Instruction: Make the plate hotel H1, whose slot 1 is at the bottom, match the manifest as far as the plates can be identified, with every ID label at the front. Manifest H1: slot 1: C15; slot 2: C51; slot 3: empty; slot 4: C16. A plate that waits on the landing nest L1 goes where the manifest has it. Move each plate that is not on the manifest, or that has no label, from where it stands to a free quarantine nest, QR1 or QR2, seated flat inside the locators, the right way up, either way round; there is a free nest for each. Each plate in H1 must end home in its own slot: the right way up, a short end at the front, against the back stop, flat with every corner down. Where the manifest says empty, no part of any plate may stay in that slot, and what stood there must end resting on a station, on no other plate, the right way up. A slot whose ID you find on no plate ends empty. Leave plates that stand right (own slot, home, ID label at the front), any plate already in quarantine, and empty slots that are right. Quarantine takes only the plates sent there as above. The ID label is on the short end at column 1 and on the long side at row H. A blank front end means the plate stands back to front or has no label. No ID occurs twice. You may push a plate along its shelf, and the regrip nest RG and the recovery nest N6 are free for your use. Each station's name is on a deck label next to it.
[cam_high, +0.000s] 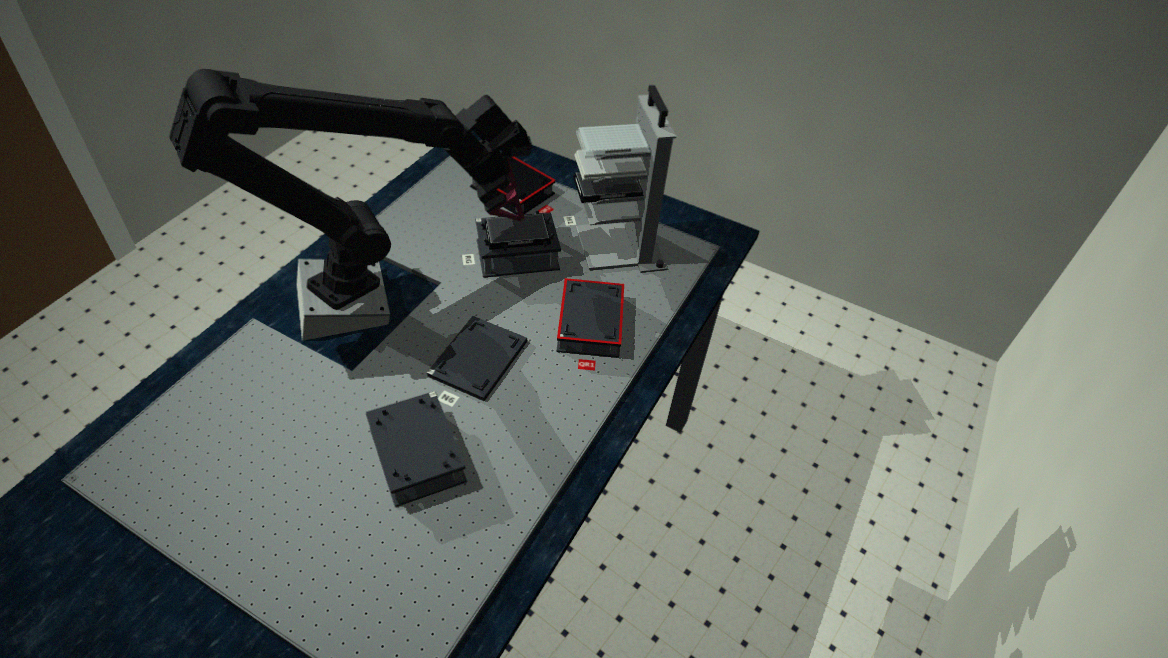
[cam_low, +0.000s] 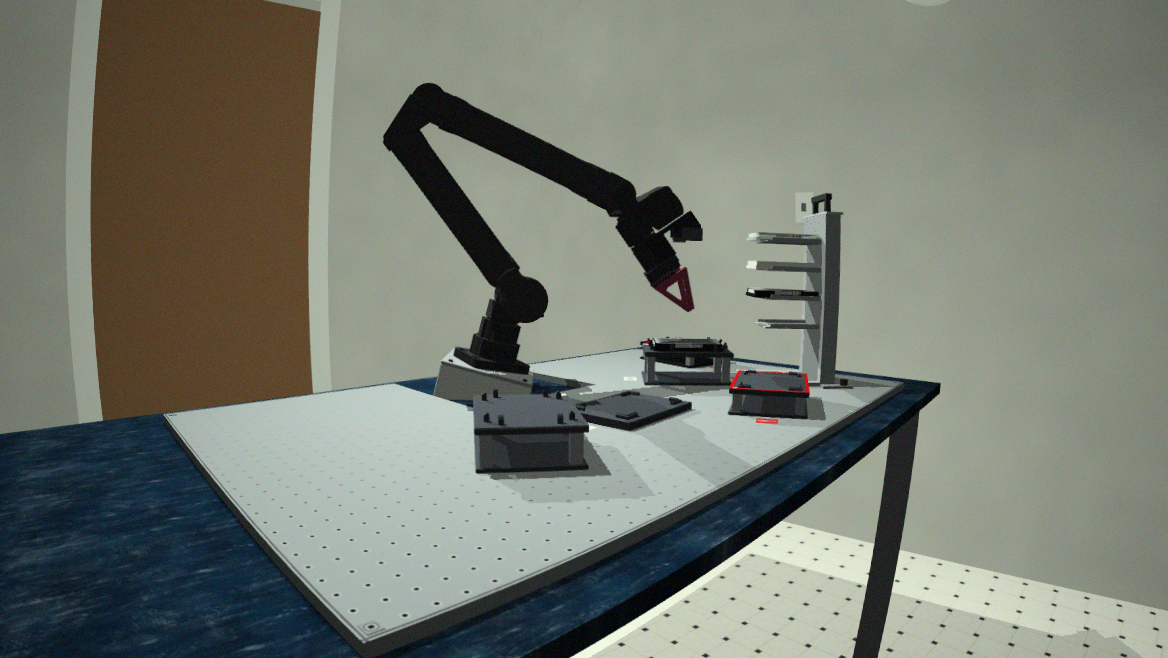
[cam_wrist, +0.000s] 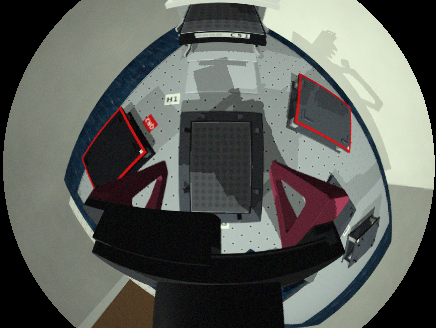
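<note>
My gripper is now 9 cm above the raised regrip nest RG. From my hand the other things lie so: quarantine nest QR1: 24 cm ahead, 11 cm below, 7 cm to the right; then plate hotel H1: 20 cm to the left, 18 cm ahead, 2 cm above; then quarantine nest QR2: 17 cm to the left, 15 cm behind, 11 cm below.
</note>
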